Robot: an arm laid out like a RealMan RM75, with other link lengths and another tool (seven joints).
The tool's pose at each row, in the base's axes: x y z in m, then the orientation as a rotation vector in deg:
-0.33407, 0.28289, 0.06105, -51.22, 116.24, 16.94
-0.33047, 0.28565, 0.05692, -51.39, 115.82, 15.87
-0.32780, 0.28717, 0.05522, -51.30, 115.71, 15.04
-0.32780, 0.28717, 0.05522, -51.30, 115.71, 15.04
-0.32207, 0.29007, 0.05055, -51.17, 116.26, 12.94
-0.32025, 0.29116, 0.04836, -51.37, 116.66, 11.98
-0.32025, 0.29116, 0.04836, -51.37, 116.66, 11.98
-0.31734, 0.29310, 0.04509, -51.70, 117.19, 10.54
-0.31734, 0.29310, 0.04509, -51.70, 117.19, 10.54
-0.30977, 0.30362, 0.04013, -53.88, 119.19, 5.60
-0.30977, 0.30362, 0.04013, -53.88, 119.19, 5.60
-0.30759, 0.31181, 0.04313, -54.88, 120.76, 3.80
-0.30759, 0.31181, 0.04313, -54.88, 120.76, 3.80
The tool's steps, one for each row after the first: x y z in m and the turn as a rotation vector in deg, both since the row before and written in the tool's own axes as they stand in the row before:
0.00067, -0.00002, 0.00610, 0.72, -0.09, -0.65
-0.00032, -0.00052, 0.00346, 0.63, 0.06, -0.29
0.00000, 0.00000, 0.00000, 0.00, 0.00, 0.00
0.00030, -0.00114, 0.00785, 1.41, 0.92, -0.49
0.00053, -0.00006, 0.00300, 0.50, 0.64, -0.33
0.00000, 0.00000, 0.00000, 0.00, 0.00, 0.00
0.00051, 0.00006, 0.00476, 0.74, 0.91, -0.54
0.00000, 0.00000, 0.00000, 0.00, 0.00, 0.00
-0.00451, 0.00361, 0.01262, 1.96, 3.68, -2.43
0.00000, 0.00000, 0.00000, 0.00, 0.00, 0.00
-0.00778, 0.00371, 0.00255, 0.41, 2.17, -0.73
0.00000, 0.00000, 0.00000, 0.00, 0.00, 0.00

